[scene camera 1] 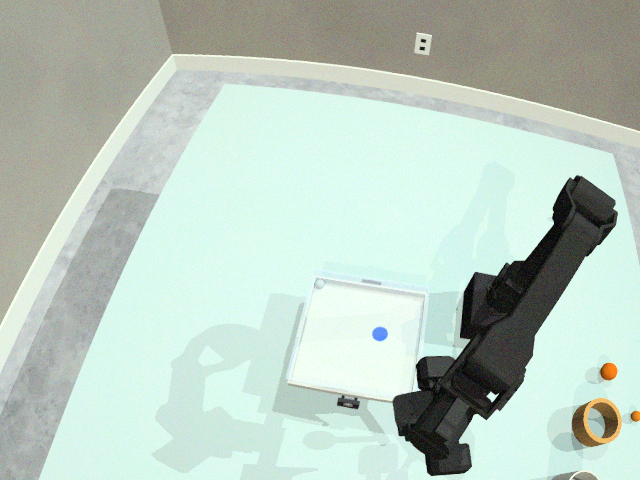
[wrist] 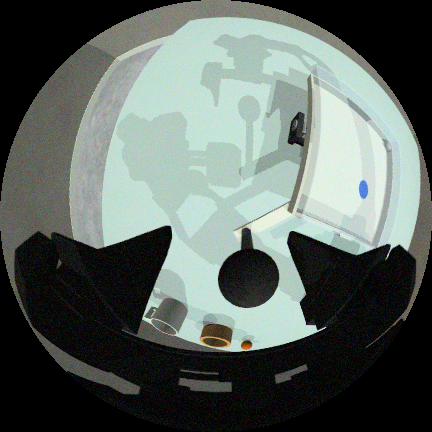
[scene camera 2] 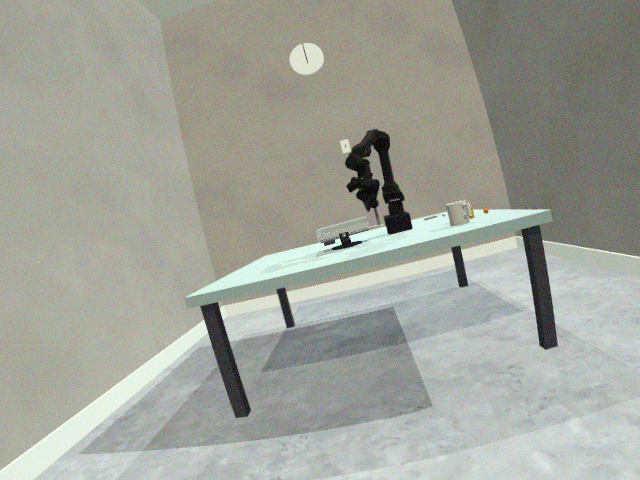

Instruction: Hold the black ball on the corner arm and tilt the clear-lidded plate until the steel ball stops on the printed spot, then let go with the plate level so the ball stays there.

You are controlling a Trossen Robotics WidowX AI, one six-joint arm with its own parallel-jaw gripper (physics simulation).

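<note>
The clear-lidded plate (scene camera 1: 346,361) (scene camera 2: 343,229) (wrist: 340,125) stands on a black stand; its exact tilt is hard to tell. The steel ball (scene camera 1: 320,283) (wrist: 387,145) rests in the plate's far left corner in scene camera 1, away from the blue printed spot (scene camera 1: 379,333) (wrist: 363,189). The black ball (wrist: 248,278) sits on a dark stem above the pale corner arm (wrist: 267,220). My gripper (wrist: 232,235) (scene camera 2: 373,207) is open, with its fingers on either side of the black ball and gaps showing on both sides. The arm hides the black ball in scene camera 1.
A black block (scene camera 1: 348,401) (wrist: 297,129) projects from the plate's side. A grey mug (scene camera 2: 456,212) (wrist: 170,316), a tan ring (scene camera 1: 580,426) (wrist: 216,331) and an orange ball (scene camera 1: 608,371) (wrist: 246,345) are on the table beyond the corner arm. A smaller orange ball (scene camera 1: 635,415) lies beside the ring.
</note>
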